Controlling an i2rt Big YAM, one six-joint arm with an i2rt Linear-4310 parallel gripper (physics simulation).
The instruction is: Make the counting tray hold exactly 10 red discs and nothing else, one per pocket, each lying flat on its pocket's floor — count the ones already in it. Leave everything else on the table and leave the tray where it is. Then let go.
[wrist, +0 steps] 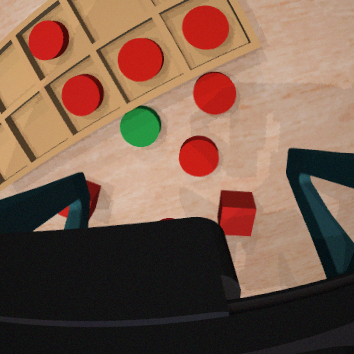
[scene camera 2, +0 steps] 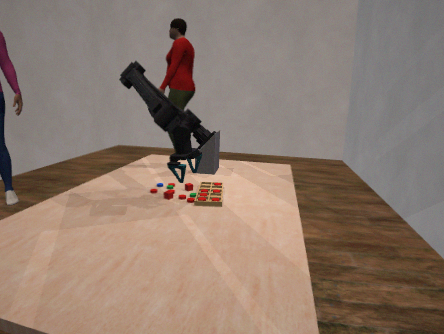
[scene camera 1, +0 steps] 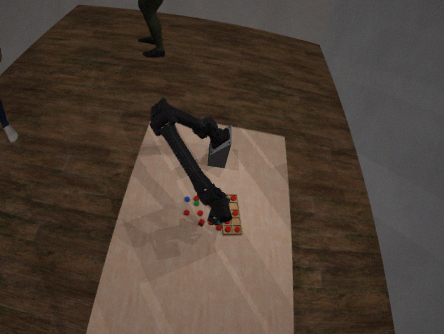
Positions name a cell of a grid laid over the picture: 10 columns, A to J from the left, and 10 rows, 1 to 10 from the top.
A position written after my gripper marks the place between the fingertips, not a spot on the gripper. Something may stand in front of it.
My gripper (scene camera 2: E6) is open, holding nothing. Also in view: a wooden counting tray (wrist: B4).
My gripper also shows in the wrist view (wrist: F5).
